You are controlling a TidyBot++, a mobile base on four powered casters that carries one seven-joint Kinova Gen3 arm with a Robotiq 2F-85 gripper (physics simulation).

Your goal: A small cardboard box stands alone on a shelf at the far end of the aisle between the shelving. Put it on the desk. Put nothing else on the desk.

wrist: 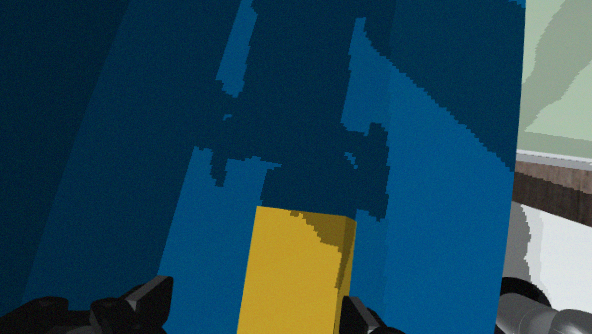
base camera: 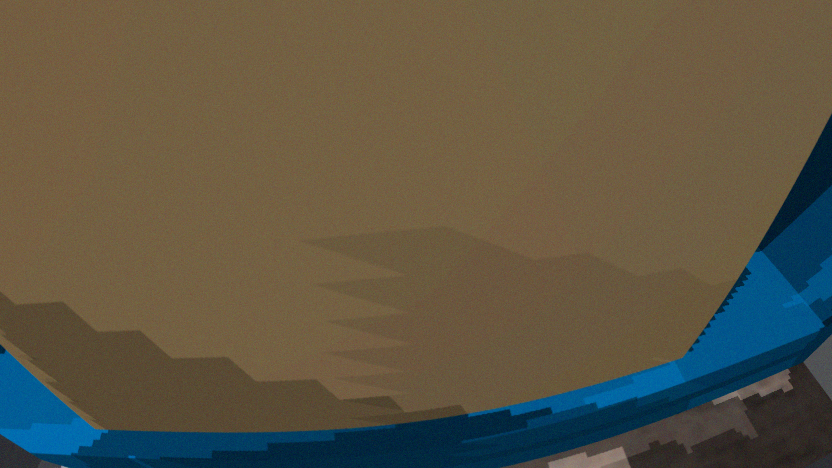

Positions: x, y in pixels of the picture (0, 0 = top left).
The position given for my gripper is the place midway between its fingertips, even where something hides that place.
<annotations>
My gripper shows in the wrist view (256, 306); in the base camera view it is out of frame. A yellow cardboard box shows in the wrist view (300, 263); in the base camera view it is out of frame.
</annotations>
